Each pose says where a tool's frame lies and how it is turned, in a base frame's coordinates. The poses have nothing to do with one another.
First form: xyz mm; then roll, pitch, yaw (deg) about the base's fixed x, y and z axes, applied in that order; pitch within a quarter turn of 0, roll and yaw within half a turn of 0.
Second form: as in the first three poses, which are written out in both.
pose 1, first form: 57.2, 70.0, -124.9, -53.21, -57.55, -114.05
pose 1, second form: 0.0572, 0.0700, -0.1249, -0.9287, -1.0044, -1.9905
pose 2, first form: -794.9, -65.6, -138.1, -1.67, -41.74, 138.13
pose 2, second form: -0.7949, -0.0656, -0.1381, -0.0291, -0.7285, 2.4108
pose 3, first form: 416.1, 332.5, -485.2, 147.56, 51.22, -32.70
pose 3, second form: 0.4161, 0.3325, -0.4852, 2.5754, 0.8940, -0.5707
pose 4, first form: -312.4, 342.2, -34.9, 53.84, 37.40, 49.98
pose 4, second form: -0.3124, 0.3422, -0.0349, 0.9397, 0.6528, 0.8723
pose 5, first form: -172.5, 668.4, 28.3, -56.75, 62.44, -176.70
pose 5, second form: -0.1725, 0.6684, 0.0283, -0.9905, 1.0898, -3.0840
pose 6, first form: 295.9, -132.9, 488.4, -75.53, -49.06, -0.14
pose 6, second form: 0.2959, -0.1329, 0.4884, -1.3182, -0.8563, -0.0024
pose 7, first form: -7.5, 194.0, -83.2, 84.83, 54.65, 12.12
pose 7, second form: -0.0075, 0.1940, -0.0832, 1.4806, 0.9538, 0.2115
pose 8, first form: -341.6, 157.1, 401.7, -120.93, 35.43, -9.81
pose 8, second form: -0.3416, 0.1571, 0.4017, -2.1106, 0.6184, -0.1712
